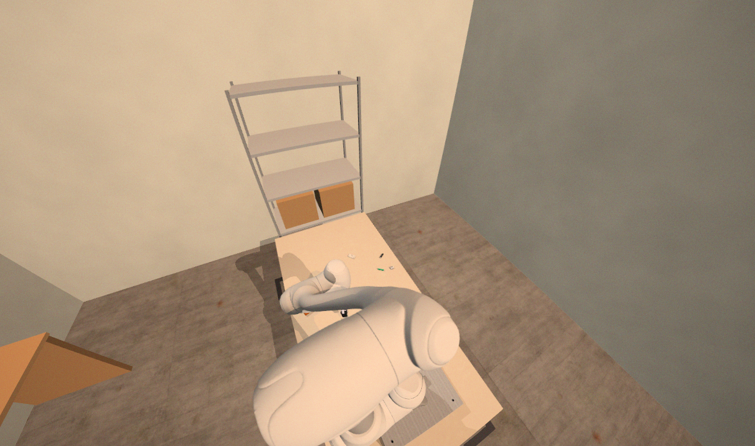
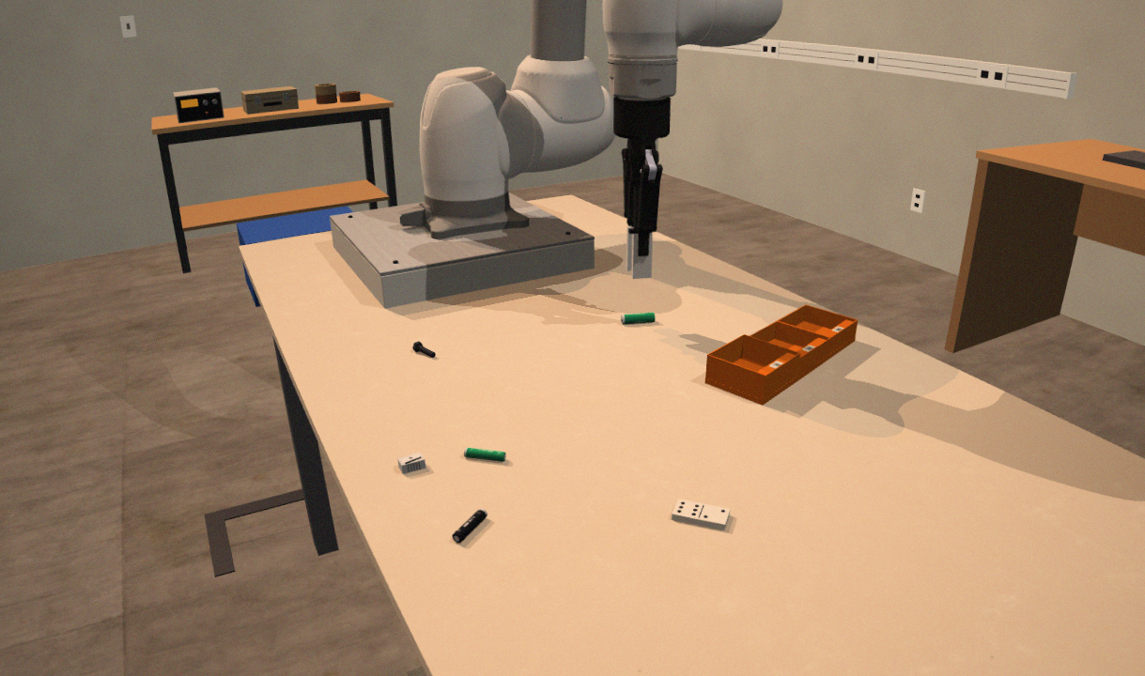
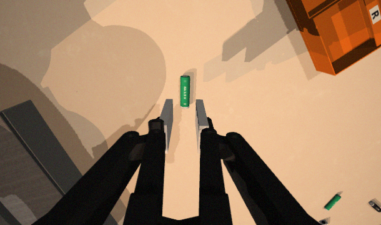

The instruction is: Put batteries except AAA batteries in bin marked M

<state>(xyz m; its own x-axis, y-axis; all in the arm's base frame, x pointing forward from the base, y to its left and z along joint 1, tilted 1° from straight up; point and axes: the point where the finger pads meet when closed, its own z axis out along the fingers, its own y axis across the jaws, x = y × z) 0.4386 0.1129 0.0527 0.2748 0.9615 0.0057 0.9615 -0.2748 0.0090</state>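
Right now my hand is 100 mm above the green battery. Round my hand: small black bolt: 40 mm behind, 310 mm to the right, 100 mm below; then small grey ribbed block: 230 mm ahead, 390 mm to the right, 100 mm below; then orange three-compartment tray: 200 mm ahead, 110 mm to the left, 90 mm below.
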